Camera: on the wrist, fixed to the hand. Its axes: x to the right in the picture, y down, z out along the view.
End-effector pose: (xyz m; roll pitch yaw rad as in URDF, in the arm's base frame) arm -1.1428 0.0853 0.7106 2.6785 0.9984 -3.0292
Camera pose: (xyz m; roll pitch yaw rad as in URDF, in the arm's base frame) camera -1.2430 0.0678 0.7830 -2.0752 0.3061 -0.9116
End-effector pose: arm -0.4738 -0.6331 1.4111 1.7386 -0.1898 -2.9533
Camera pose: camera -0.4359 -0.7320 1.4773 1.6156 1.3958 -2.8838
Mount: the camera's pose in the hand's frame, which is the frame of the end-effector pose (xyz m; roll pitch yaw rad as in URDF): -0.0059 0.0502 -0.1142 -0.0210 -0.1557 -1.5862
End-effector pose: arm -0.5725 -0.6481 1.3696 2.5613 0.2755 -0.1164
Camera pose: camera -0.5425 -0.6308 1.4896 -2.7887 0.6969 1.7145
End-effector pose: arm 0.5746 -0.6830 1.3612 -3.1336 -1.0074 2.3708
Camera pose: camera 0.6815 -0.7156 1.4170 2.1066 0.0916 -2.4586
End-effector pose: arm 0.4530 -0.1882 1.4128 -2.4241 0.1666 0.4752
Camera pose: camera 0.5073 -0.2872 1.4661 -2.9781 -0.5560 1.9596
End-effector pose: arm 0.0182 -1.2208 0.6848 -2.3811 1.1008 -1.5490
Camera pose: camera -0.0960 -1.2635 0.7119 -1.9916 -0.2745 -0.5244
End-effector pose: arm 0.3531 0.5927 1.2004 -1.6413 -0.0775 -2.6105
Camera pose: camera 0.2959 0.6953 1.1580 2.7271 -1.3265 -0.6557
